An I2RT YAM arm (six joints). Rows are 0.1 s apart.
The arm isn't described. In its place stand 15 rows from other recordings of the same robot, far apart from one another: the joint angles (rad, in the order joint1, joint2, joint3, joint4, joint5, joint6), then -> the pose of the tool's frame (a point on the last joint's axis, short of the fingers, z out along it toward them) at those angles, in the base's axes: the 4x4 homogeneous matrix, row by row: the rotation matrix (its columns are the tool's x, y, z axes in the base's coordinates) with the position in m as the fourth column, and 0 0 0 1 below.
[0.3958 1.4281 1.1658 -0.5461 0.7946 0.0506] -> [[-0.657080 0.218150 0.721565 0.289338], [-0.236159 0.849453 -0.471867 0.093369], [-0.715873 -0.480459 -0.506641 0.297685], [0 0 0 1]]
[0.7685 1.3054 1.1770 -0.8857 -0.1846 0.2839] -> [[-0.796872 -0.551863 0.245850 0.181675], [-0.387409 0.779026 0.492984 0.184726], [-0.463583 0.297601 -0.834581 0.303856], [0 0 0 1]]
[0.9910 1.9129 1.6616 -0.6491 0.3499 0.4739] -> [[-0.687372 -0.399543 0.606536 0.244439], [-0.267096 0.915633 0.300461 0.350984], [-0.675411 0.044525 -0.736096 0.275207], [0 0 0 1]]
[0.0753 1.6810 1.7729 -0.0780 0.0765 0.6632] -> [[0.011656 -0.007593 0.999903 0.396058], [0.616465 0.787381 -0.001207 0.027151], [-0.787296 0.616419 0.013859 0.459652], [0 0 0 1]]
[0.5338 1.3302 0.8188 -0.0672 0.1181 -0.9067] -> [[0.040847 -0.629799 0.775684 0.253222], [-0.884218 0.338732 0.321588 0.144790], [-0.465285 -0.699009 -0.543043 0.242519], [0 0 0 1]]
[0.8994 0.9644 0.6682 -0.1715 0.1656 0.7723] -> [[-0.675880 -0.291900 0.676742 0.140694], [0.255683 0.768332 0.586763 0.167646], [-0.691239 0.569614 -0.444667 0.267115], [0 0 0 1]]
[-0.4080 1.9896 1.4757 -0.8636 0.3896 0.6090] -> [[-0.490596 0.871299 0.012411 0.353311], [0.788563 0.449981 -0.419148 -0.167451], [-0.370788 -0.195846 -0.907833 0.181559], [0 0 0 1]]
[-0.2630 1.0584 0.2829 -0.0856 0.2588 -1.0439] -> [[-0.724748 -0.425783 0.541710 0.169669], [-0.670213 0.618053 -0.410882 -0.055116], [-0.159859 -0.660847 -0.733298 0.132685], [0 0 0 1]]
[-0.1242 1.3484 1.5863 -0.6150 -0.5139 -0.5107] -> [[-0.149823 -0.480133 0.864306 0.283338], [-0.410253 0.825556 0.387491 -0.017736], [-0.899581 -0.296529 -0.320664 0.448382], [0 0 0 1]]
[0.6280 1.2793 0.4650 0.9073 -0.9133 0.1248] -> [[-0.049515 -0.998399 0.027355 0.186772], [0.058058 0.024465 0.998013 0.170430], [-0.997085 0.051004 0.056754 0.238265], [0 0 0 1]]
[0.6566 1.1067 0.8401 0.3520 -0.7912 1.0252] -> [[-0.811546 -0.571695 0.120657 0.184658], [0.133246 0.019979 0.990882 0.174276], [-0.568892 0.820223 0.059963 0.351358], [0 0 0 1]]
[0.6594 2.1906 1.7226 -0.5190 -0.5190 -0.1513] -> [[-0.539175 -0.838901 0.074397 0.366104], [-0.583528 0.435813 0.685246 0.306126], [-0.607277 0.326055 -0.724502 0.183888], [0 0 0 1]]
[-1.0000 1.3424 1.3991 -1.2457 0.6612 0.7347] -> [[0.156028 0.920658 -0.357832 0.110992], [0.736247 -0.349904 -0.579230 -0.213320], [-0.658479 -0.173077 -0.732427 0.349687], [0 0 0 1]]
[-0.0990 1.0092 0.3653 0.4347 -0.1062 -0.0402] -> [[-0.206297 -0.013202 0.978400 0.217687], [-0.019669 0.999763 0.009343 -0.017829], [-0.978292 -0.017317 -0.206507 0.215141], [0 0 0 1]]
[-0.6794 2.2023 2.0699 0.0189 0.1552 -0.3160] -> [[-0.313792 0.676220 0.666529 0.412823], [-0.141228 0.660936 -0.737034 -0.340498], [-0.938930 -0.325408 -0.111895 0.341353], [0 0 0 1]]
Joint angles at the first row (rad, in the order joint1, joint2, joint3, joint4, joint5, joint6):
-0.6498 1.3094 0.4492 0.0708 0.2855 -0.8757
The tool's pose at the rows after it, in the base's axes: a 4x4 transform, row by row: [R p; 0 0 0 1], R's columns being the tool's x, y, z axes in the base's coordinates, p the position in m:
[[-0.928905 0.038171 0.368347 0.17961], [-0.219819 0.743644 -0.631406 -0.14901], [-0.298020 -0.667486 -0.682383 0.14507], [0 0 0 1]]
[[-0.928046 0.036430 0.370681 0.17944], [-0.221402 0.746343 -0.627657 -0.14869], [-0.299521 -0.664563 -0.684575 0.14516], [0 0 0 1]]
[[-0.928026 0.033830 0.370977 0.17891], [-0.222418 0.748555 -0.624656 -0.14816], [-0.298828 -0.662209 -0.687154 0.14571], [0 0 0 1]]
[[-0.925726 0.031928 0.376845 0.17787], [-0.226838 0.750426 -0.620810 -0.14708], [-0.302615 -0.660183 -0.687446 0.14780], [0 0 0 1]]
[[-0.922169 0.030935 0.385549 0.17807], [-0.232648 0.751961 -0.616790 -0.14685], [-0.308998 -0.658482 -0.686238 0.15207], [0 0 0 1]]
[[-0.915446 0.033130 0.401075 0.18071], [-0.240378 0.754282 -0.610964 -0.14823], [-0.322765 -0.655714 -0.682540 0.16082], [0 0 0 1]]
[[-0.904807 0.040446 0.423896 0.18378], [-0.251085 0.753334 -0.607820 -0.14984], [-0.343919 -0.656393 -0.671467 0.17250], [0 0 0 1]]
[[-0.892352 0.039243 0.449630 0.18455], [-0.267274 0.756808 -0.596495 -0.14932], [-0.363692 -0.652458 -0.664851 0.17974], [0 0 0 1]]
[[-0.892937 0.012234 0.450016 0.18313], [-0.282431 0.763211 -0.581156 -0.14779], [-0.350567 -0.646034 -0.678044 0.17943], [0 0 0 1]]
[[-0.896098 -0.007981 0.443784 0.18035], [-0.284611 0.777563 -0.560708 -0.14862], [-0.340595 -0.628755 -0.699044 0.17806], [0 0 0 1]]
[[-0.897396 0.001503 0.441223 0.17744], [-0.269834 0.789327 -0.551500 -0.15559], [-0.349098 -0.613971 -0.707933 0.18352], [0 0 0 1]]
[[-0.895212 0.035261 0.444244 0.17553], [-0.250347 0.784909 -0.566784 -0.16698], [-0.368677 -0.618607 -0.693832 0.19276], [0 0 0 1]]
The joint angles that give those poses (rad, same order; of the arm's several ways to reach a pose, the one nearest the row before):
-0.6498 1.3095 0.4492 0.0696 0.2836 -0.8753
-0.6499 1.3075 0.4492 0.0658 0.2790 -0.8749
-0.6498 1.3022 0.4496 0.0571 0.2764 -0.8753
-0.6498 1.2873 0.4496 0.0437 0.2695 -0.8764
-0.6498 1.2724 0.4591 0.0234 0.2607 -0.8776
-0.6498 1.2583 0.4881 -0.0105 0.2462 -0.8764
-0.6499 1.2396 0.5228 -0.0440 0.2294 -0.8749
-0.6498 1.2201 0.5384 -0.0647 0.2043 -0.8768
-0.6502 1.2133 0.5388 -0.0879 0.1913 -0.8940
-0.6636 1.2129 0.5419 -0.1173 0.1692 -0.9066
-0.6990 1.2133 0.5690 -0.1520 0.1387 -0.9134
-0.7433 1.2198 0.6052 -0.1589 0.1169 -0.9199

